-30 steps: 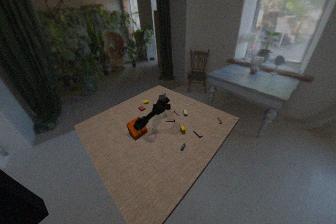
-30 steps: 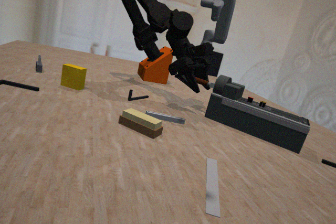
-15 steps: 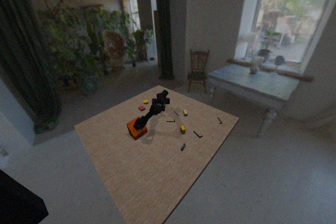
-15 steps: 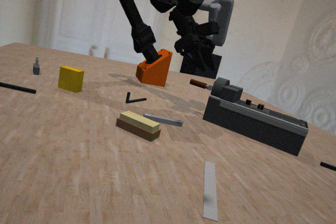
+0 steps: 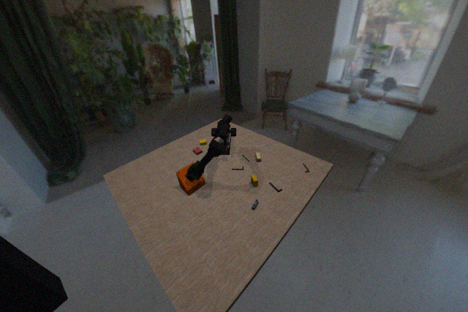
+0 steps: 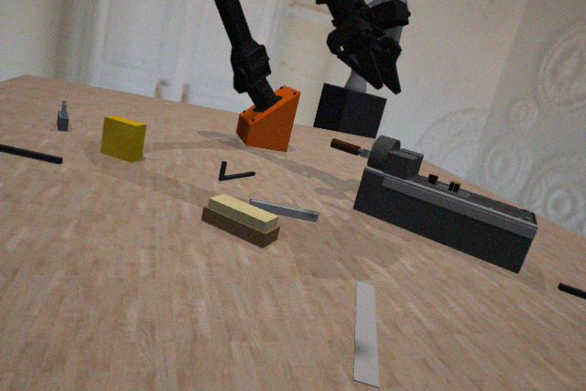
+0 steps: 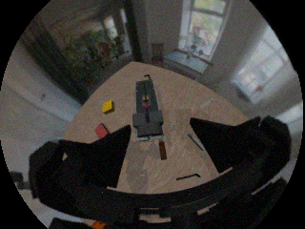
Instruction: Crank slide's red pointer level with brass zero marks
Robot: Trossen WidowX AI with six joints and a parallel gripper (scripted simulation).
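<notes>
Right now the red pointer is 12 cm below my gripper tip, 8 cm to the left of it and 7 cm ahead of it. The rest, counted from my gripper tip: tan-and-brown block 25 cm to the right, 18 cm below, 10 cm ahead; then brown crank handle 11 cm below, 4 cm behind, 3 cm to the right; then grey bar 19 cm below, 16 cm to the right, 4 cm ahead.
</notes>
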